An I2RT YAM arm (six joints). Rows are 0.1 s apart.
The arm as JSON. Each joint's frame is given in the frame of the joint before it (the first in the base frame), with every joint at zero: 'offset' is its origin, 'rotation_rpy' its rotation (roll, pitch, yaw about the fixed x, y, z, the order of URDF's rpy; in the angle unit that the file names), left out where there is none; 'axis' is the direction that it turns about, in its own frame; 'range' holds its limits. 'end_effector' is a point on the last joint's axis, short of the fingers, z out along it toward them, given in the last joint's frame.
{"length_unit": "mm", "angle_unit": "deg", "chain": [
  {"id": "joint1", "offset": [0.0, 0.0, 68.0], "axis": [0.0, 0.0, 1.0], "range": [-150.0, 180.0]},
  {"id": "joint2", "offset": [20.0, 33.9, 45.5], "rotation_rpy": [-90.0, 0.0, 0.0], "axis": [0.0, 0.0, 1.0], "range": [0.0, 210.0]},
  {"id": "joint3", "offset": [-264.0, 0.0, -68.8], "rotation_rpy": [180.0, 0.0, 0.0], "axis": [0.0, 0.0, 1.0], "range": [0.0, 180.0]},
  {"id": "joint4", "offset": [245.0, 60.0, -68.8], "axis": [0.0, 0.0, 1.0], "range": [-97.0, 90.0]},
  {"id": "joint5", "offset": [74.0, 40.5, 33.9], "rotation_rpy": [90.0, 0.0, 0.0], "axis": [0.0, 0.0, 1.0], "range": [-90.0, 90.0]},
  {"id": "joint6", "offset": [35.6, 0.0, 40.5], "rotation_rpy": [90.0, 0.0, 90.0], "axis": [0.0, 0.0, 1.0], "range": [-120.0, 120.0]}
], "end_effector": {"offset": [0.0, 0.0, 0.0], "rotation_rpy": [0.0, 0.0, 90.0]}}
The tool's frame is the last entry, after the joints.
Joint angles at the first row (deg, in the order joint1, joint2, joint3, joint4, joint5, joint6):
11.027 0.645 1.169 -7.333 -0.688 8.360
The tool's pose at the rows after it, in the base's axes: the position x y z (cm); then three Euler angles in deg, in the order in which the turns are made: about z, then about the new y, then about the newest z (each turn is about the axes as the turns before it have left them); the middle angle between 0 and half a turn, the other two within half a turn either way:
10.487, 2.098, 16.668, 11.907, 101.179, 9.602
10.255, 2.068, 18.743, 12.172, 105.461, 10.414
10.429, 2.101, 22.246, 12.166, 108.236, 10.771
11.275, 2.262, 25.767, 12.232, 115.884, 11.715
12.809, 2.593, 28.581, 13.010, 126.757, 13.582
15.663, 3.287, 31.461, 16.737, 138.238, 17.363
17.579, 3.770, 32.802, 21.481, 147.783, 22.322
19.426, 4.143, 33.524, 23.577, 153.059, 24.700
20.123, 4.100, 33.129, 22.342, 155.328, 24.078
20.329, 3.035, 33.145, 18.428, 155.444, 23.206
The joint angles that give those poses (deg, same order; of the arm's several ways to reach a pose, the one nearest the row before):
11.025 1.718 3.247 -12.709 -0.865 9.431
11.025 6.460 9.628 -18.632 -1.105 10.108
11.029 13.629 18.612 -23.223 -1.080 10.415
11.001 23.989 29.846 -31.747 -1.107 11.178
11.007 35.551 41.343 -42.565 -1.605 12.383
11.004 49.562 54.785 -53.604 -3.815 13.080
11.004 58.850 63.966 -63.331 -5.563 13.430
11.028 65.516 70.128 -68.227 -5.649 13.477
10.678 67.548 70.761 -68.991 -4.841 13.453
7.725 67.614 70.850 -69.058 -4.426 13.452

